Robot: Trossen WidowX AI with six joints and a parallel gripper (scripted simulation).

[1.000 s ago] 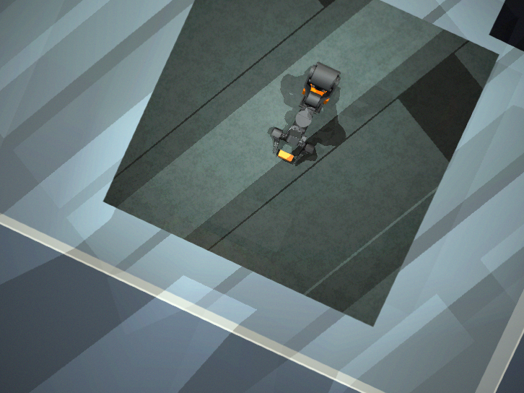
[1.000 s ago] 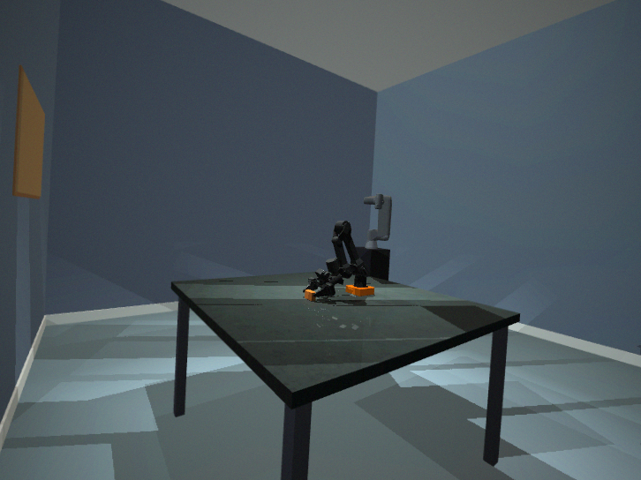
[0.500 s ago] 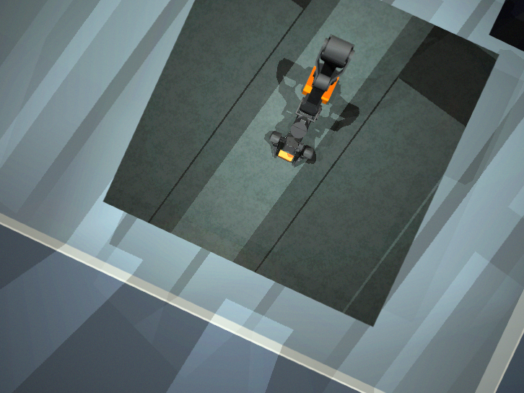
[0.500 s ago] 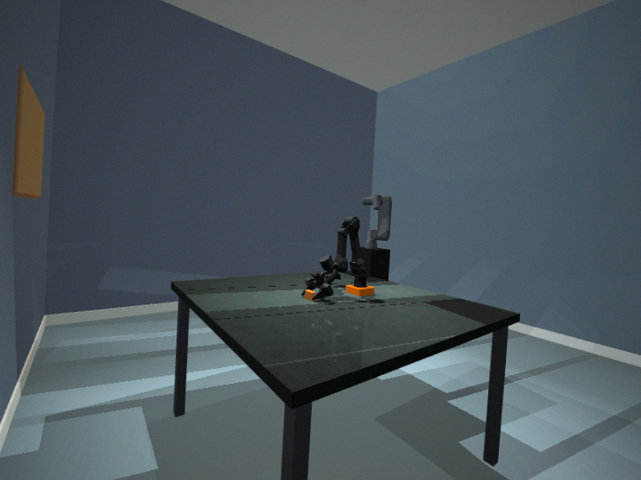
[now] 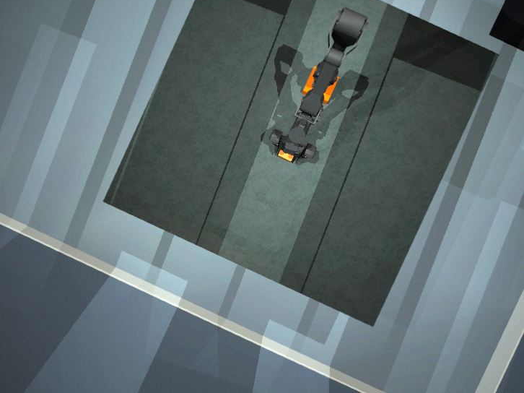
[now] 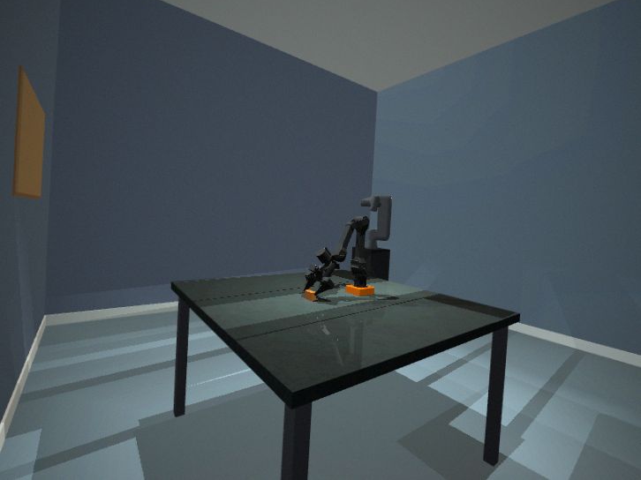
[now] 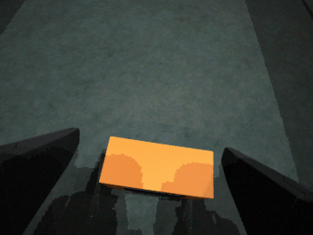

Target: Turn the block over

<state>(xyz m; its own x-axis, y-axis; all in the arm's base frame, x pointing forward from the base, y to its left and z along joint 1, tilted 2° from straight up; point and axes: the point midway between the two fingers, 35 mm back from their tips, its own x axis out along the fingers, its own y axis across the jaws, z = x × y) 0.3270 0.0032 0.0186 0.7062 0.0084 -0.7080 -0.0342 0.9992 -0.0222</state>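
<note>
Right now the block is 20 mm behind my gripper tip, 10 mm to the right of it and 10 mm below it.
</note>
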